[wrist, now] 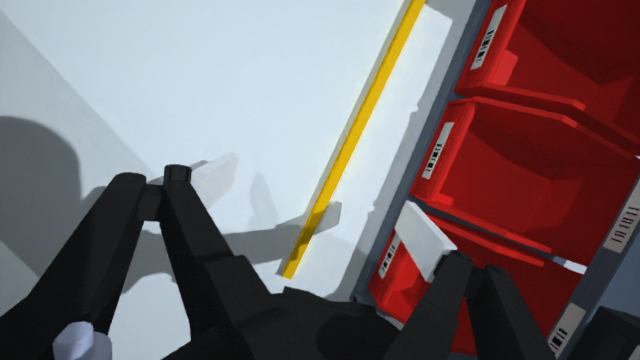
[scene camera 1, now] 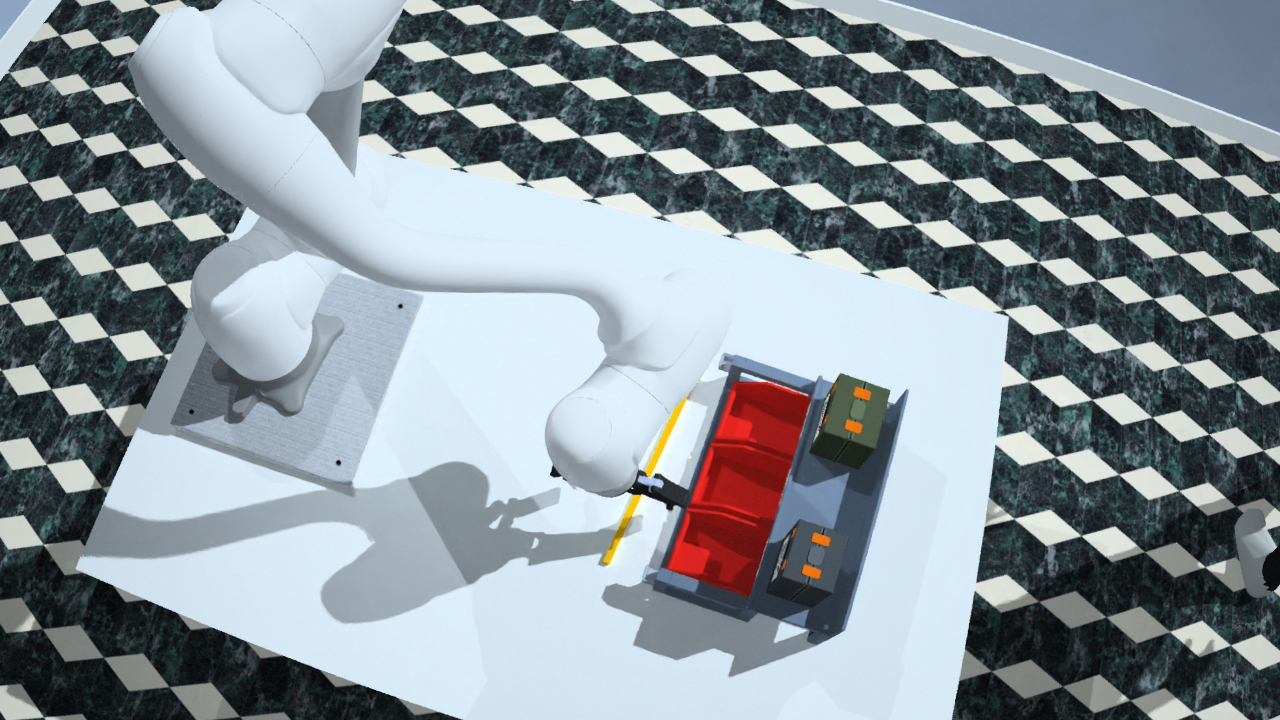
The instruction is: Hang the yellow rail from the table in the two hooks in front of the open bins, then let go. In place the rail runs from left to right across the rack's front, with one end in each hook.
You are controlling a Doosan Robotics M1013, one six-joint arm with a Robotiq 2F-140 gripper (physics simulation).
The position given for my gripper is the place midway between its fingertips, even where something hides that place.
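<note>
Through scene camera 1 I can see my gripper (scene camera 1: pixel 625 492). The wrist view shows it as well, my own gripper (wrist: pixel 320 193).
</note>
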